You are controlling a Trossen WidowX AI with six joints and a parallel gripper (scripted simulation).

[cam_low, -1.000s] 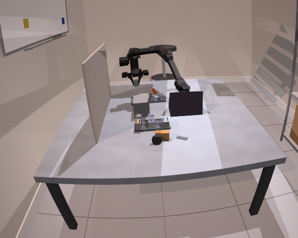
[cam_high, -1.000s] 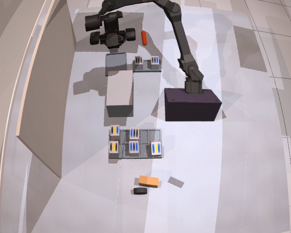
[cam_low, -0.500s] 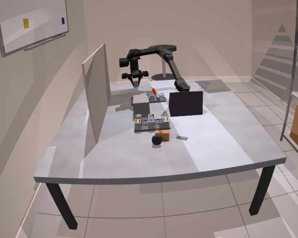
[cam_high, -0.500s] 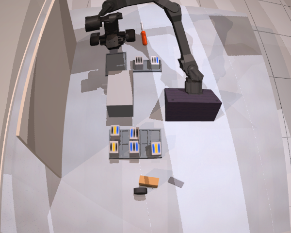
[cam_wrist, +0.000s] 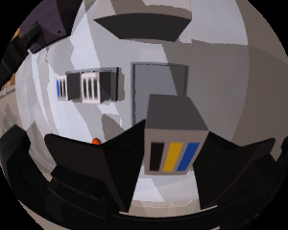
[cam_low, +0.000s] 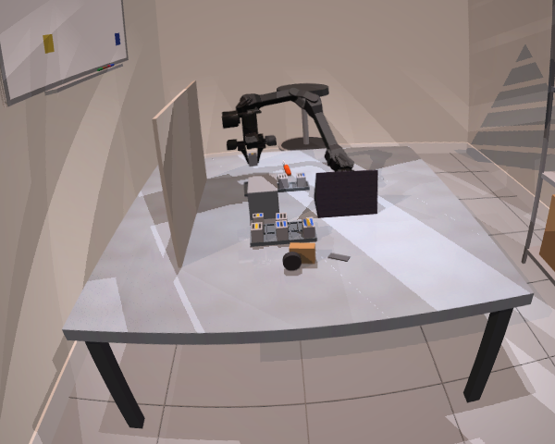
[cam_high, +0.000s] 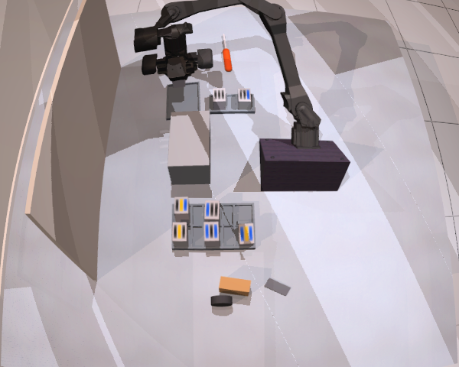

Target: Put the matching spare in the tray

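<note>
Right now the shallow grey tray is 11 cm below my gripper tip. The rest, counted from my gripper tip: holder: 14 cm behind, 10 cm below, 3 cm to the left; then spare block: 3 cm above; then grey box: 20 cm to the left, 6 cm below, 2 cm behind.
</note>
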